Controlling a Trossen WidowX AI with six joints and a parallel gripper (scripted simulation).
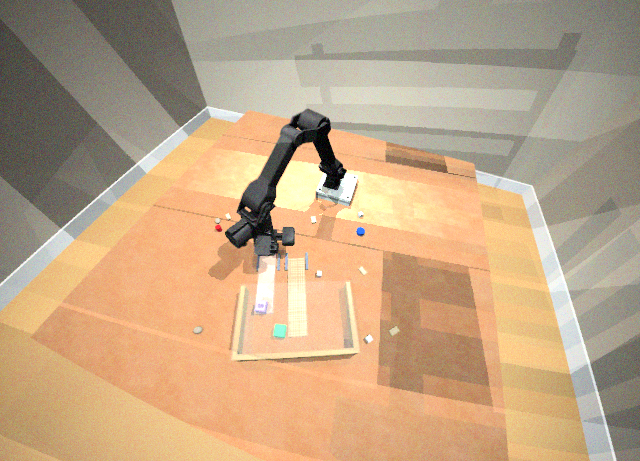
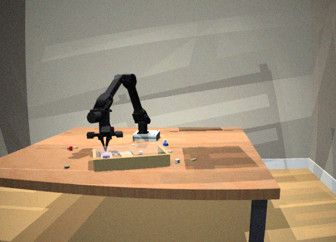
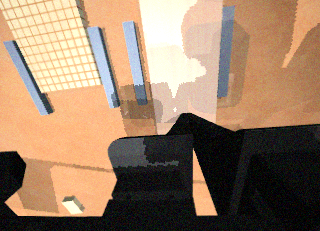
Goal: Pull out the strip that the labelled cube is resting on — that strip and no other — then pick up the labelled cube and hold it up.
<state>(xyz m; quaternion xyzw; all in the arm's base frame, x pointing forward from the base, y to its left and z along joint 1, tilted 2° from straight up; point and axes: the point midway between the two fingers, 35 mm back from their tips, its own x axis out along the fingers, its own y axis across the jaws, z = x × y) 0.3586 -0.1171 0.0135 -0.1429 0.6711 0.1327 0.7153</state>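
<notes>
My gripper tip is now 90 mm short of the pale pink strip and 40 mm to the right of it. From my gripper tip the other things lie so: red piece 210 mm to the right, 10 mm behind, 10 mm above; purple cube 190 mm ahead, 70 mm to the left, 20 mm above; blue piece 290 mm to the left, 190 mm behind.
</notes>
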